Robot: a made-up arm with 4 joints.
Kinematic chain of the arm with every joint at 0, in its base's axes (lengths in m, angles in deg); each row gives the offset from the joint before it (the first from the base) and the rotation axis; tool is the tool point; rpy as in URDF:
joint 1: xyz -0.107 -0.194 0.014 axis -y
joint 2: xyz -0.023 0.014 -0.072 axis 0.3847 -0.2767 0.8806
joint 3: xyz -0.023 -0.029 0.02 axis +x
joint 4: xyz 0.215 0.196 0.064 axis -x
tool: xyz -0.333 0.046 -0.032 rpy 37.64 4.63 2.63
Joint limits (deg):
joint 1: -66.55..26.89
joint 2: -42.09..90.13
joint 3: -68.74..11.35
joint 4: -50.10..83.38
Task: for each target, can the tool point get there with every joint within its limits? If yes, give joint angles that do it. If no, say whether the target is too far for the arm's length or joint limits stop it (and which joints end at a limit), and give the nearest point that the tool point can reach.
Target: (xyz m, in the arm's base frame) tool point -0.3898 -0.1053 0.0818
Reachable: yes | joints -29.38 47.85 -19.40 -27.02
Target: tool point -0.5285 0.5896 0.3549
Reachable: no: too far | nearest point -0.2762 0.0495 0.1117 | short by 0.644 m
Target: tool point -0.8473 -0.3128 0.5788
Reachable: no: too far | nearest point -0.3795 -0.2232 0.1829 | short by 0.619 m
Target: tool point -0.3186 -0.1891 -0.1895
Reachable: yes | joints 9.30 73.22 -27.45 22.71
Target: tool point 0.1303 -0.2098 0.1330
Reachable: no: joint limits stop it (at a limit: joint 1, joint 3, joint 4) | nearest point -0.1305 -0.0722 0.2659 | short by 0.323 m
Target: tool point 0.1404 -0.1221 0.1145
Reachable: no: joint limits stop it (at a limit: joint 1, joint 3, joint 4) | nearest point -0.1003 0.0336 0.1775 | short by 0.294 m
